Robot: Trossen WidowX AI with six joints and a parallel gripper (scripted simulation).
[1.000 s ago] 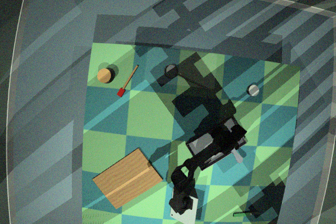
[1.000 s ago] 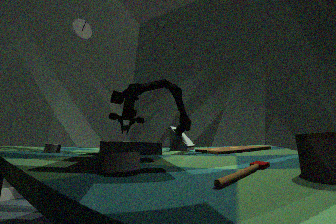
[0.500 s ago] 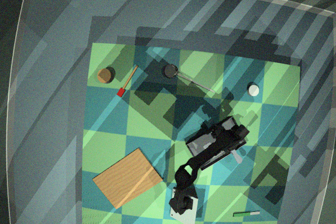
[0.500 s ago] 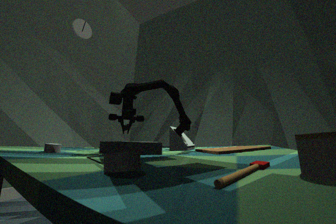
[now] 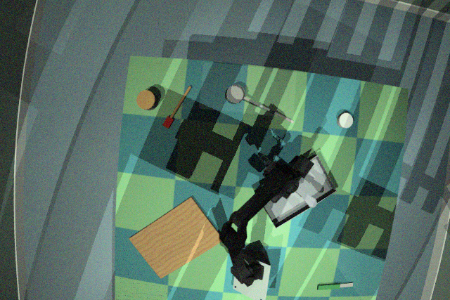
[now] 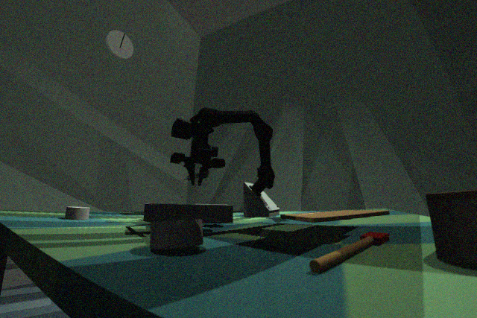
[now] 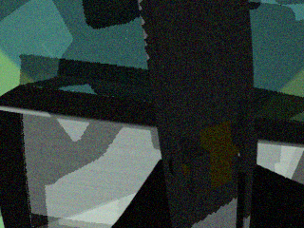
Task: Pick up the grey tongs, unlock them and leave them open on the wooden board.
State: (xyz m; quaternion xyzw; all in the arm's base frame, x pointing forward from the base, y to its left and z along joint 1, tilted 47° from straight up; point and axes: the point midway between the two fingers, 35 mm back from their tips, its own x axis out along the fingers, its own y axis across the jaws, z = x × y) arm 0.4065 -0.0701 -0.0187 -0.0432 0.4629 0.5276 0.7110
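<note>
My gripper tip is 4 cm below the yellow lock piece, 2 cm to the right of it and 2 cm short of it. The rest, counted from my gripper tip: red-headed spatula: 46 cm to the left, 22 cm ahead, 12 cm below; wooden board: 43 cm to the left, 34 cm behind, 12 cm below; roasting tin: 9 cm below, 8 cm to the right, 7 cm behind.
</note>
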